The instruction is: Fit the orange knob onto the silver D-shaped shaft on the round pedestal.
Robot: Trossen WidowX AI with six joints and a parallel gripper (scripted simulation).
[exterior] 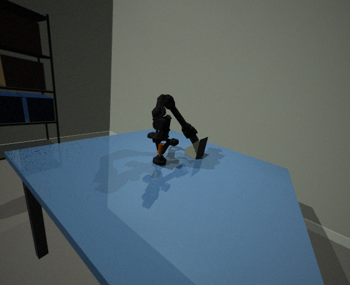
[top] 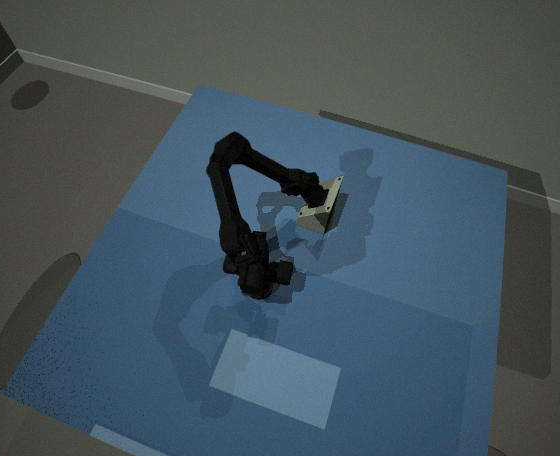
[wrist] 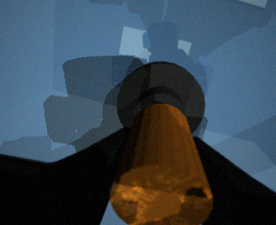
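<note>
The round dark pedestal is 4 cm below my gripper tip. Also, from my gripper tip: orange knob 3 cm above.
</note>
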